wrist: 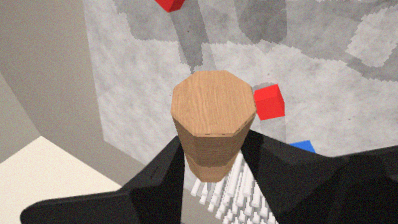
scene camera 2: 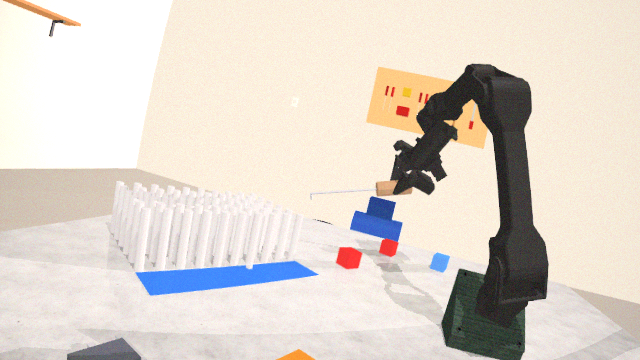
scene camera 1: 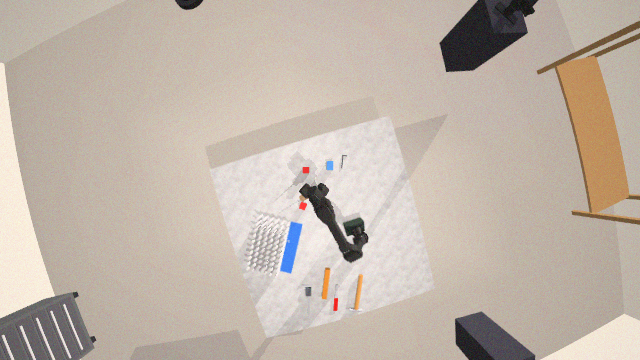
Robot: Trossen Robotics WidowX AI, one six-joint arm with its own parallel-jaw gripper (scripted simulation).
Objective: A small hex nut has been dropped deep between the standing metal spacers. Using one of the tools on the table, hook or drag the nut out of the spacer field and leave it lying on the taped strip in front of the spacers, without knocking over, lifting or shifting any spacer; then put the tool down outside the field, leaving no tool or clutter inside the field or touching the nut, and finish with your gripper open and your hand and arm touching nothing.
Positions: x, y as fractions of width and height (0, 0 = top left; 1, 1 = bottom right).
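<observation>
There is a blue taped strip (scene camera 2: 0.28, 0.78) in the scene, and I see a wooden-handled tool (wrist: 0.54, 0.50) as well. That tool is held by my gripper (scene camera 2: 0.61, 0.53), and the wrist view shows me my gripper (wrist: 0.53, 0.61) too.
</observation>
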